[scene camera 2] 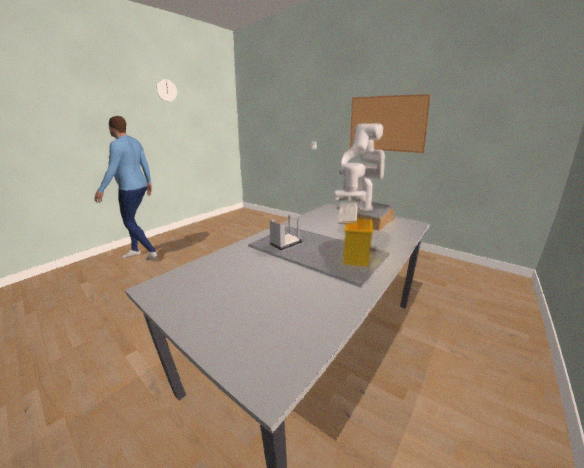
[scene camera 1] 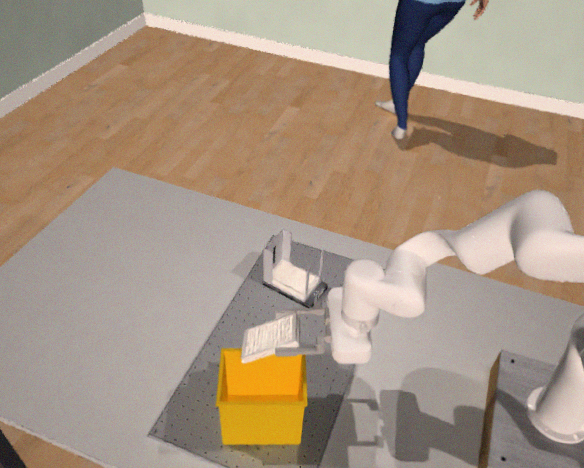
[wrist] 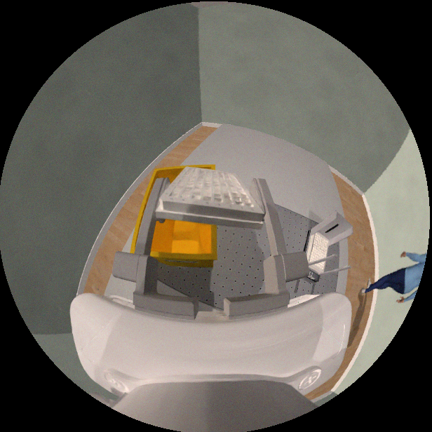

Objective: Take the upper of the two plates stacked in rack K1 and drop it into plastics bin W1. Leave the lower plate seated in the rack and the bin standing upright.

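Frame: origin at the arm's base, x ahead, y left, z up, level; centimetres.
Where they show: hand, its tool point: (scene camera 2: 348,207) (scene camera 1: 285,332); arm's base, origin of its link: (scene camera 2: 364,208) (scene camera 1: 557,415).
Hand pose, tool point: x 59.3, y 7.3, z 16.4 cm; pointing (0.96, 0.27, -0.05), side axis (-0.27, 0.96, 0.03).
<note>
Things, the pixels of their top centre, and the offset from my tool point. Level surfaces: height alone.
- yellow bin W1, centre of its top: (scene camera 1: 262,375) (scene camera 2: 359,224) dx +2.9, dy +6.8, dz -6.9 cm
- lower plate, centre of its top: (scene camera 1: 292,276) (scene camera 2: 284,238) dx +6.2, dy -34.1, dz -21.5 cm
- rack K1, centre of its top: (scene camera 1: 297,249) (scene camera 2: 285,219) dx +5.3, dy -33.7, dz -10.1 cm
- dark perforated mat, height of its surface: dz -24.8 cm
- grey table, height of its surface: dz -26.1 cm
My gripper (scene camera 1: 287,332) (scene camera 2: 348,204) (wrist: 211,196) is shut on the upper plate, a white plate (scene camera 1: 266,338) (scene camera 2: 348,214) (wrist: 207,186) with wells, gripped by two opposite edges. The plate is tilted, its far end lower, near the rack-side rim of the yellow bin W1 (scene camera 1: 261,422) (scene camera 2: 357,250) (wrist: 190,246). In the wrist view it overlaps part of the bin's opening and reaches past its right rim. Any gap to the rim is hard to tell. The bin stands upright. The lower plate (scene camera 1: 296,280) (scene camera 2: 290,239) (wrist: 318,247) lies in rack K1 (scene camera 1: 285,245) (scene camera 2: 276,233) (wrist: 342,225).
The rack and bin stand on a dark perforated mat (scene camera 1: 200,395) (scene camera 2: 320,262) (wrist: 240,260) on the grey table (scene camera 1: 125,280) (scene camera 2: 260,320). The rack has a tall panel and thin upright rods. The arm's base (scene camera 1: 560,410) stands on a raised block. A person (scene camera 1: 415,55) (scene camera 2: 129,175) (wrist: 400,280) is beyond the table.
</note>
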